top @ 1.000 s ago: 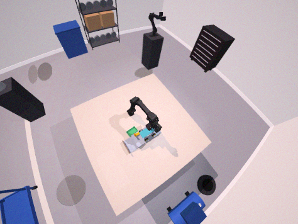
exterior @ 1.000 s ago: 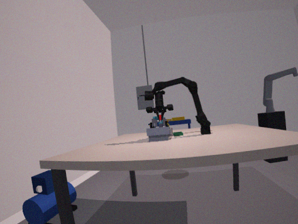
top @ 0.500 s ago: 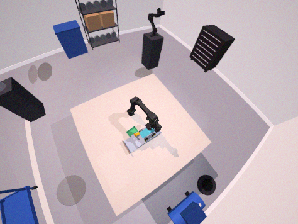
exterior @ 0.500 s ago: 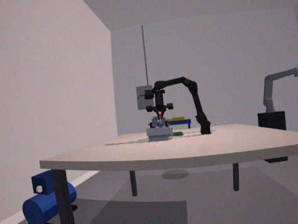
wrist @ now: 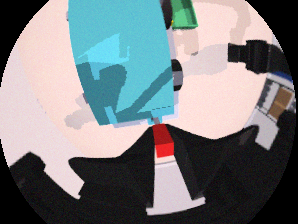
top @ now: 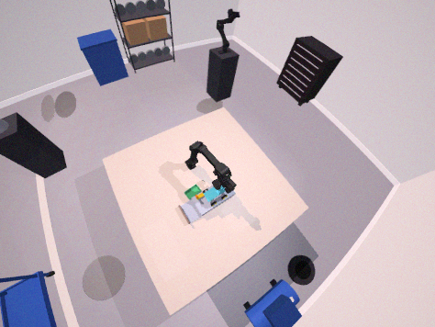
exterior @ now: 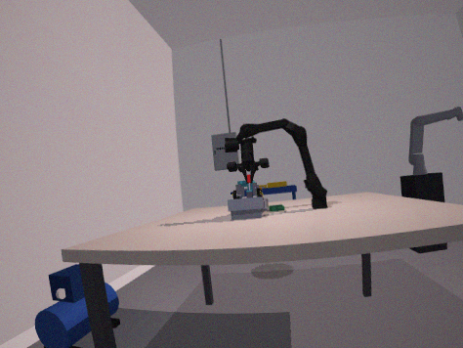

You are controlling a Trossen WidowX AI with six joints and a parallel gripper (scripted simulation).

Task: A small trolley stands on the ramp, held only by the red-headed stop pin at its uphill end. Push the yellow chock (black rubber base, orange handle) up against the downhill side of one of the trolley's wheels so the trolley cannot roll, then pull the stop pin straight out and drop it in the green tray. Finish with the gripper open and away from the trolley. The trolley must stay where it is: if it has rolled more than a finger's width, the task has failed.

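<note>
Now: the yellow chock 19 cm to the right of my gripper tip, 7 cm below it and 3 cm behind it. The rest, counted from my gripper tip: cyan trolley: 10 cm to the right, 4 cm below, 2 cm ahead; red-headed stop pin: right at my gripper tip.
</note>
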